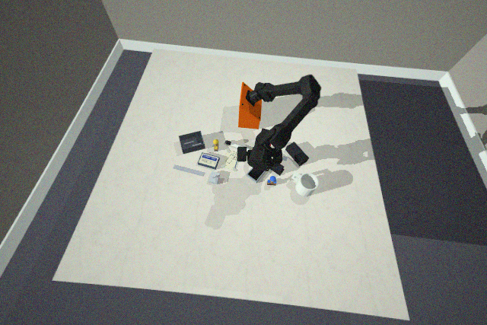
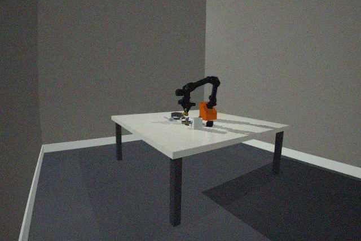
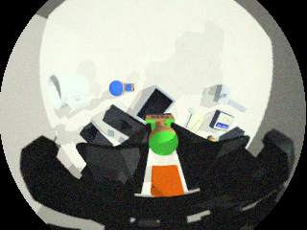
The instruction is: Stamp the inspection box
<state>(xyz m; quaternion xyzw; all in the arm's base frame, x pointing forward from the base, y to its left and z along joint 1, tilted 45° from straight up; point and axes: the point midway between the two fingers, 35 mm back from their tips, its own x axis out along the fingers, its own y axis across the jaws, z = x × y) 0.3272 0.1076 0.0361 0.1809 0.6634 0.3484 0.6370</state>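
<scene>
Right now my gripper tip is 4 cm past the pale card, 13 cm to the left of it and 10 cm above it. Also, from my gripper tip: ink pad (1 cm to the left, 9 cm below); blue stamp (4 cm ahead, 8 cm to the left, 8 cm below); green stamp (right at my gripper tip).
</scene>
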